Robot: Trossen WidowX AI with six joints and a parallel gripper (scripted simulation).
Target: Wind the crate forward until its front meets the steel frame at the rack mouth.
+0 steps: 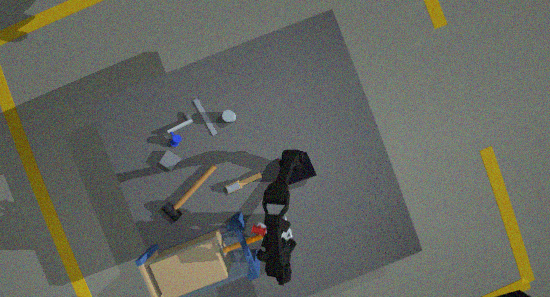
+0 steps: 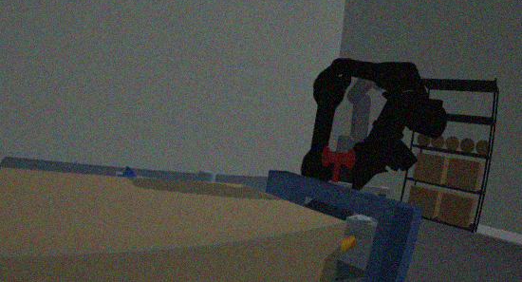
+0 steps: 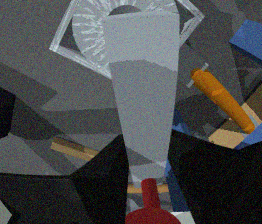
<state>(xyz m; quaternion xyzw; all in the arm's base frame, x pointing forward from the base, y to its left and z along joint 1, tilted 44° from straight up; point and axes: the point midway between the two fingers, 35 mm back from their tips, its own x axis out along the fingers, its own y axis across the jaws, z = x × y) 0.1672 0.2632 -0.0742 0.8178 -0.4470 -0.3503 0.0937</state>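
My gripper tip is now 50 mm below the red knob, 30 mm to the left of it and 30 mm short of it. From my gripper tip the other things lie so: blue steel frame 110 mm ahead, 60 mm to the left, 30 mm below; winch handle 20 mm above; winch 110 mm below, 60 mm behind, 30 mm to the left.
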